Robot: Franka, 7 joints.
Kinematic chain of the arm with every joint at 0, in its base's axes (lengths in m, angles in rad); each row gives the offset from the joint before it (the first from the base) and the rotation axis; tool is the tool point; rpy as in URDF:
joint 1: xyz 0 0 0.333 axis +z
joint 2: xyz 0 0 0 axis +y
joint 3: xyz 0 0 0.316 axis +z
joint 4: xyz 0.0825 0 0 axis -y
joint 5: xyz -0.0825 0 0.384 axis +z
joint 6: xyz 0 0 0 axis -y
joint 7: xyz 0.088 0 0 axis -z
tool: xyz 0 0 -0.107 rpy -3.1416 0 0
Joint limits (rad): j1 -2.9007..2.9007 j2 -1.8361..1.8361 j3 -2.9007..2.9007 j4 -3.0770..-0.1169 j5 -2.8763..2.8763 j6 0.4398..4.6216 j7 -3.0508..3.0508
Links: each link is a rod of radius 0.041 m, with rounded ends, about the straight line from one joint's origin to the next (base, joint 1, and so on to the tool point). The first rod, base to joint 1, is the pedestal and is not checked.
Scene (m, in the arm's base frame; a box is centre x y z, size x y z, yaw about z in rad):
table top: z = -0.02
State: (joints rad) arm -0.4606 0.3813 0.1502 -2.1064 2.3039 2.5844 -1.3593
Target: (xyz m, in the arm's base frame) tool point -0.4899 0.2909 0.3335
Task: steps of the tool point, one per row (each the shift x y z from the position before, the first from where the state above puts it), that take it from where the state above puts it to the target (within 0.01 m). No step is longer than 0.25 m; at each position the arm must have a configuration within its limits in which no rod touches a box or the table.
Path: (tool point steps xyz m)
1: 0.0261 0.2388 -0.0100
2: -0.0739 0.2280 -0.0022
3: -0.1597 0.1772 0.0064
4: -0.2167 0.0963 0.0154
5: -0.2352 0.0001 0.0243
6: -0.2126 -0.0939 0.0329
7: -0.1541 -0.1694 0.0405

